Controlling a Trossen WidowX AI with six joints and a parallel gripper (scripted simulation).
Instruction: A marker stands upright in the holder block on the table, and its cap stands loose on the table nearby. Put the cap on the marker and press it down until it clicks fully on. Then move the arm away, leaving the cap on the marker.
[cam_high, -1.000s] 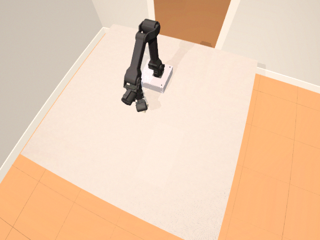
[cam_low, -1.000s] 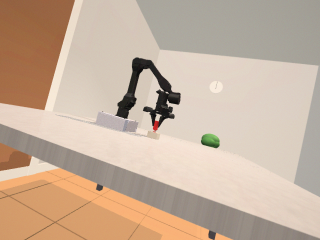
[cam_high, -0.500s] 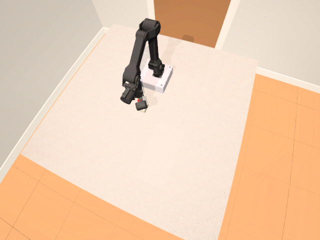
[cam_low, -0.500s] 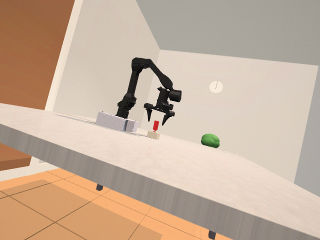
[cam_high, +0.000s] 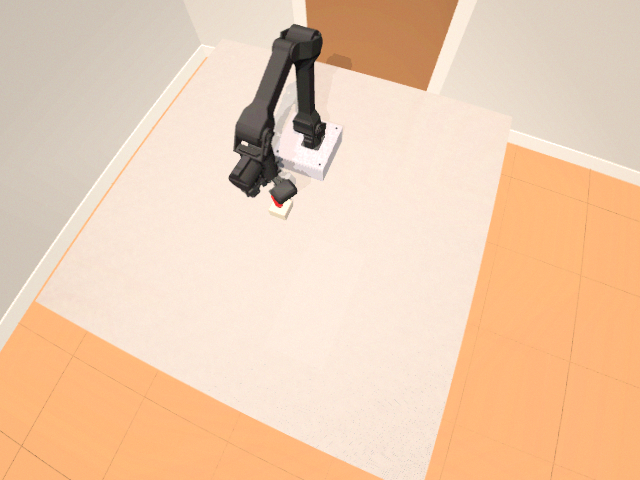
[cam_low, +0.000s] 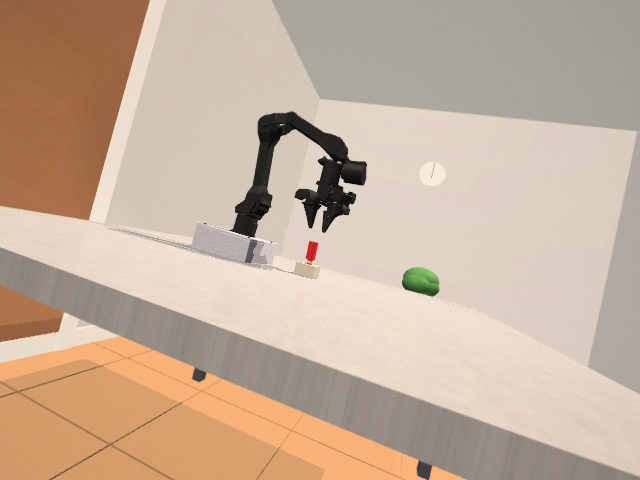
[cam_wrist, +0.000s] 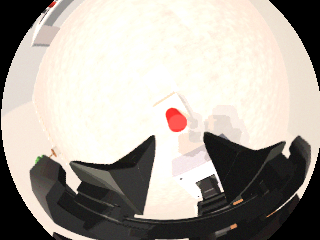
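Right now the red cap is 6 cm below my gripper tip. The rest, counted from my gripper tip: holder block: 12 cm below.
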